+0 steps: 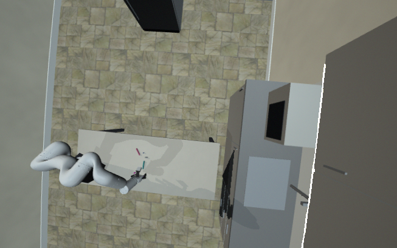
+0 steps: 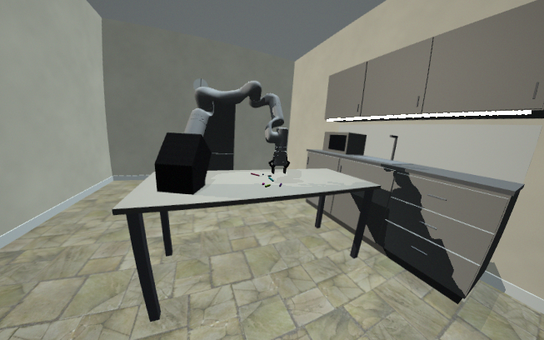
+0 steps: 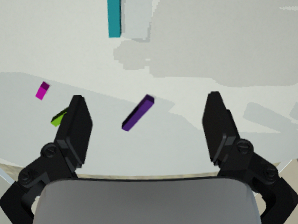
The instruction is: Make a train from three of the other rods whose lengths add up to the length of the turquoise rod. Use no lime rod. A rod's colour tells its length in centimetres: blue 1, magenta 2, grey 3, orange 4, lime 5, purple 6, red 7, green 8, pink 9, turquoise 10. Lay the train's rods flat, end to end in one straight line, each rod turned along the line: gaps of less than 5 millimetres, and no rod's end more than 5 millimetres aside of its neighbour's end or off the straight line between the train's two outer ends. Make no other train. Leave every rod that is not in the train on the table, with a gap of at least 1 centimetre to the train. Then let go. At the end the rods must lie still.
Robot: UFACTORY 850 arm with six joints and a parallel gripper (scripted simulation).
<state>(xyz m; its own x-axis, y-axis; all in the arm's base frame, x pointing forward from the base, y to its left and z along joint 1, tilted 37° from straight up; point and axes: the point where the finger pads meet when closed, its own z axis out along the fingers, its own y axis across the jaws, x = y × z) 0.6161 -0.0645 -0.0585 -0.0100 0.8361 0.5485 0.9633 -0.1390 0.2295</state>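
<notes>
Now: the small blue rod 23 cm to the left of my hand, 7 cm below it and 4 cm behind it. Also, from my hand: turquoise rod 8 cm to the left, 7 cm below, 2 cm behind; then magenta rod 13 cm behind, 7 cm below, 3 cm to the right; then purple rod 7 cm to the right, 7 cm below, 1 cm behind.
</notes>
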